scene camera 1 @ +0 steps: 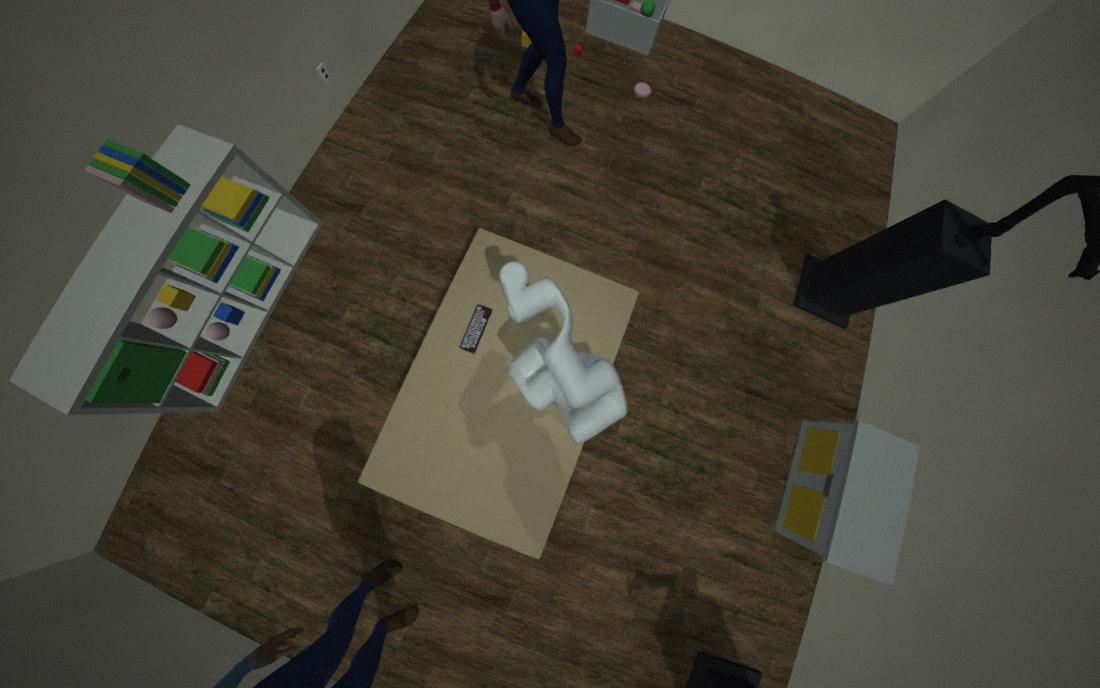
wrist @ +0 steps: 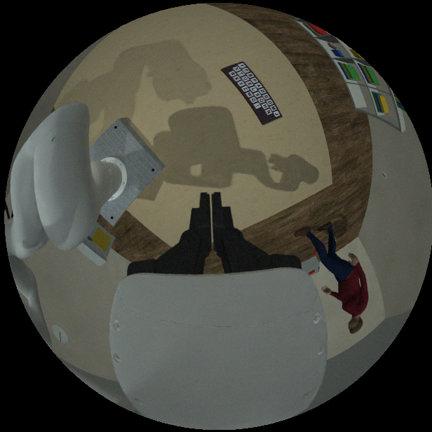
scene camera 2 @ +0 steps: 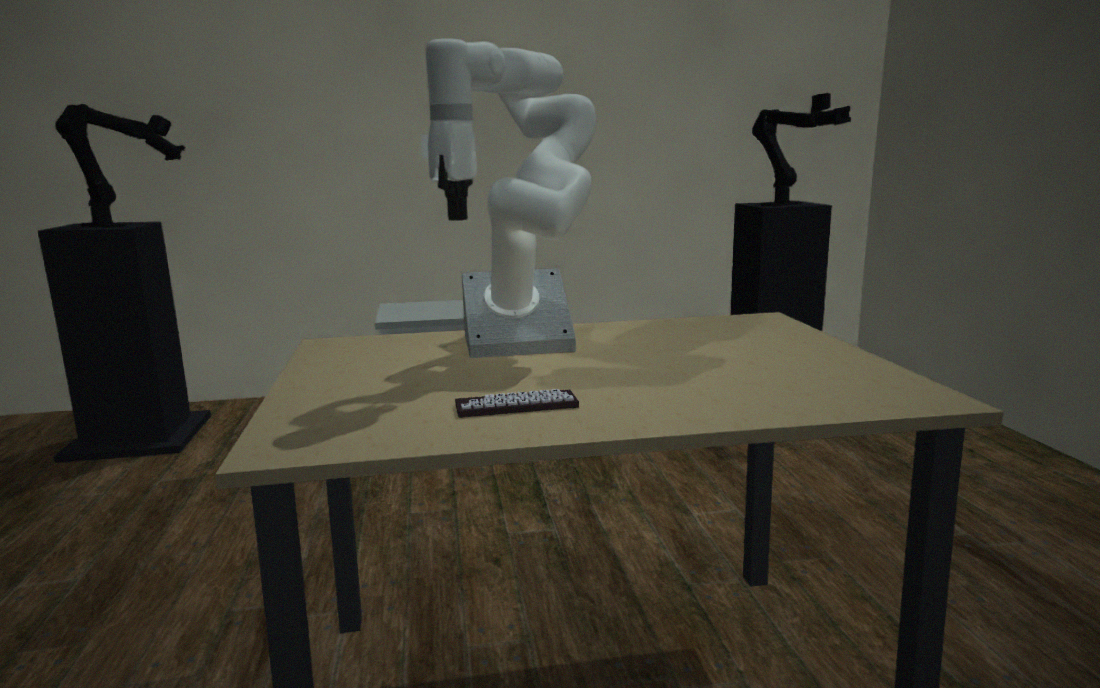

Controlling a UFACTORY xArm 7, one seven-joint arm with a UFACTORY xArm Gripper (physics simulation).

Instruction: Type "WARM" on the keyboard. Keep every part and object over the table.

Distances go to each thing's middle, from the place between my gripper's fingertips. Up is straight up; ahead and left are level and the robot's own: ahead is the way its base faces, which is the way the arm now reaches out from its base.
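Keyboard (scene camera 2: 499, 404): 300 mm below my hand, 80 mm to the left of it, 180 mm ahead of it.
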